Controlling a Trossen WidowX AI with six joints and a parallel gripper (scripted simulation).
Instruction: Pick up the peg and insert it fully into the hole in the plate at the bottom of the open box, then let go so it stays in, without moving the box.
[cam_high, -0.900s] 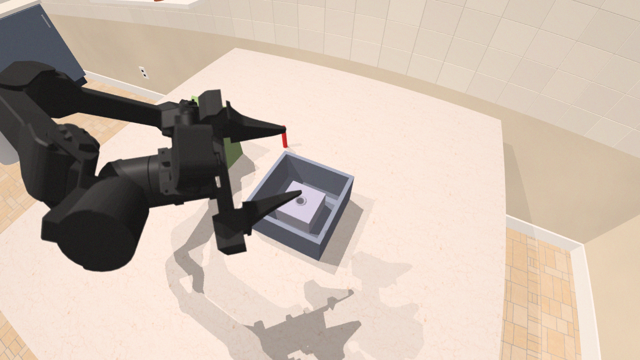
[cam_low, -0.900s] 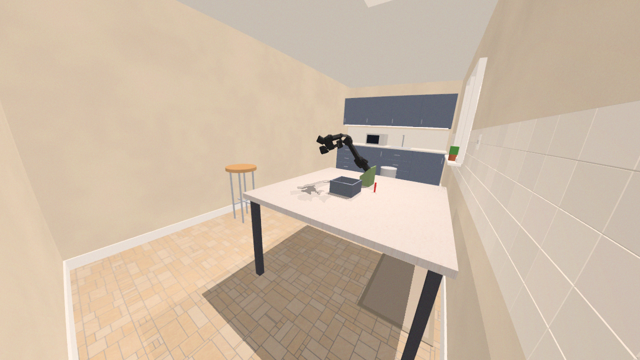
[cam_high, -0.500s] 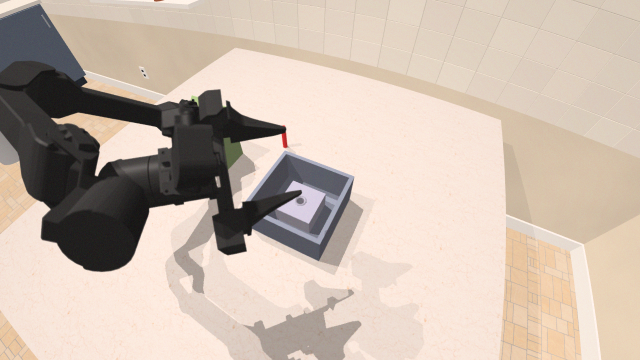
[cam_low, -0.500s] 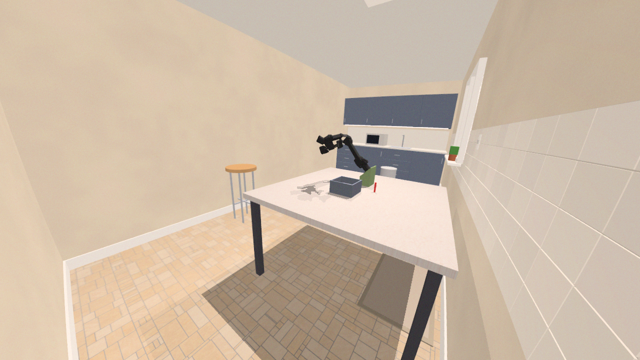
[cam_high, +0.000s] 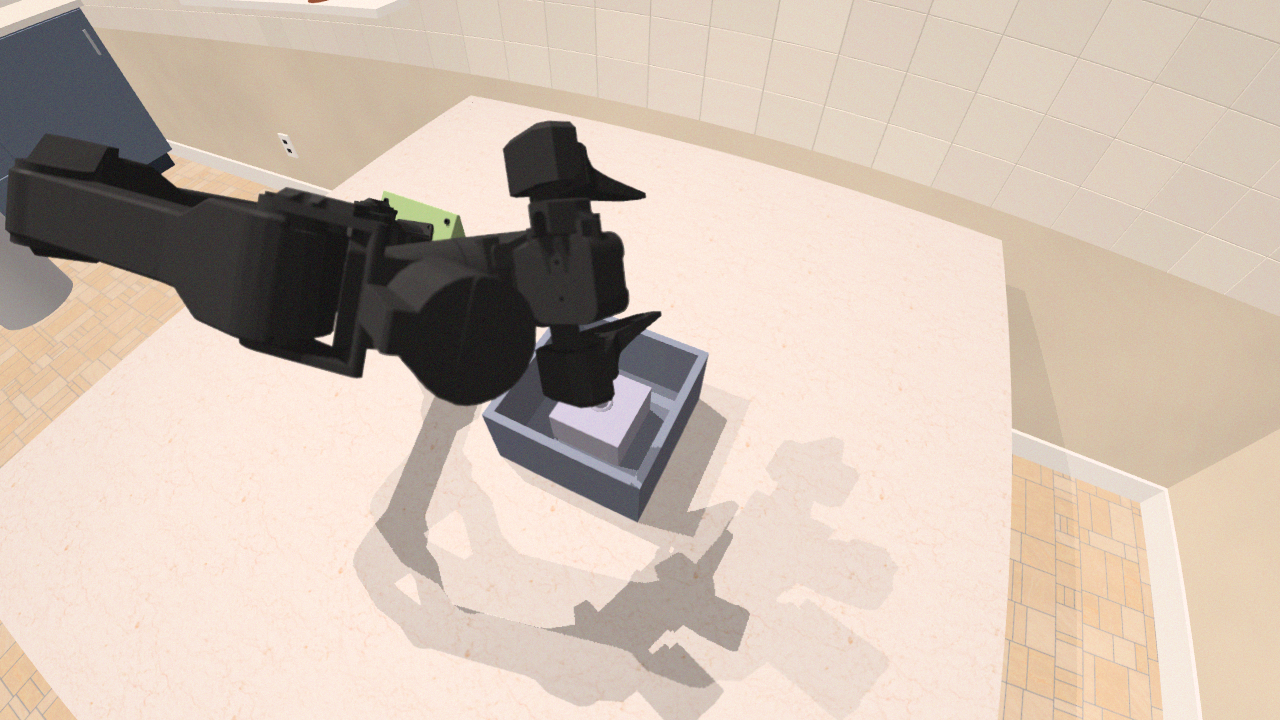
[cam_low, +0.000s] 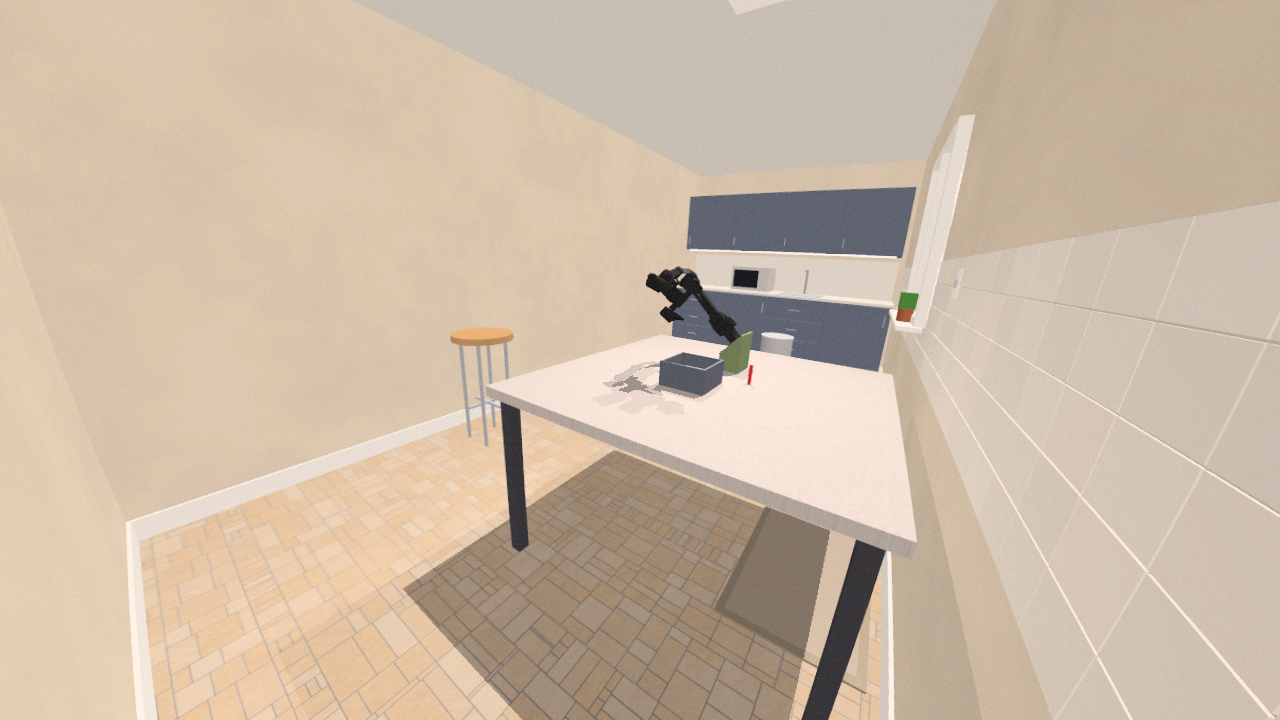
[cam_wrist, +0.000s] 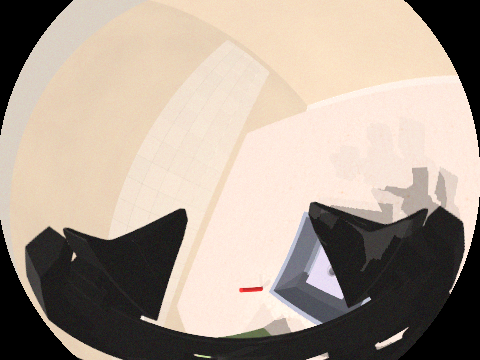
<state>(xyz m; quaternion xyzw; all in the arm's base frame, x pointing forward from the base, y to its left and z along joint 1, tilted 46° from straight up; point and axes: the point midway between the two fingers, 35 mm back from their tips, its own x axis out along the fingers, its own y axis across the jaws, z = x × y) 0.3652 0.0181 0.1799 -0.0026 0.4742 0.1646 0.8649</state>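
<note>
Now: the red peg 170 mm behind my hand, 230 mm to the left of it and 270 mm below it. From my hand the other things lie so: box 30 mm behind, 30 mm to the left, 280 mm below; pale grey plate 30 mm behind, 30 mm to the left, 270 mm below.
</note>
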